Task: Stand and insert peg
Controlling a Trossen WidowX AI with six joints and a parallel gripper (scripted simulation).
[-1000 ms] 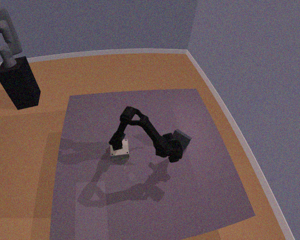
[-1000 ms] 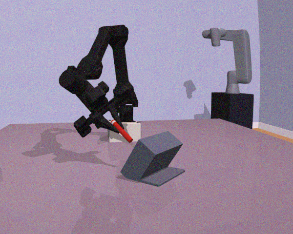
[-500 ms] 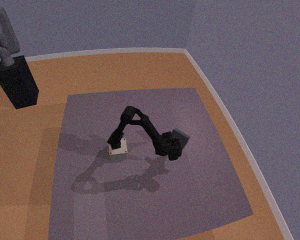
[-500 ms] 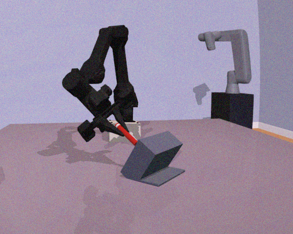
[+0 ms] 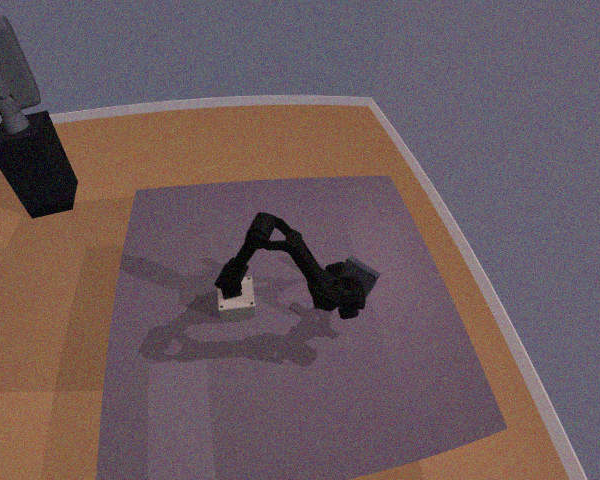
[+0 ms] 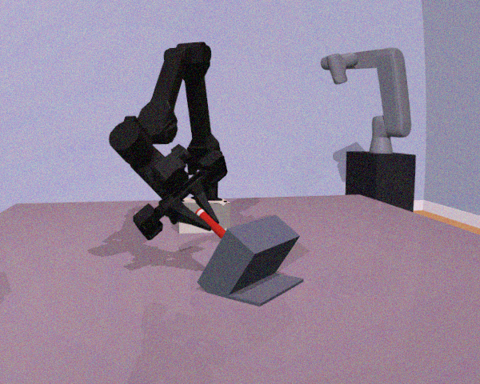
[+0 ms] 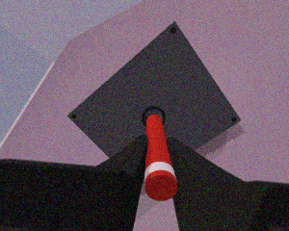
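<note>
The grey sloped panel is 6 cm ahead of my gripper tip, 4 cm to the left of it and 4 cm below it. From my gripper tip the other things lie so: red peg: 1 cm behind, 1 cm to the right, 1 cm above; flat grey foot plate: 7 cm ahead, 5 cm to the left, 9 cm below.
</note>
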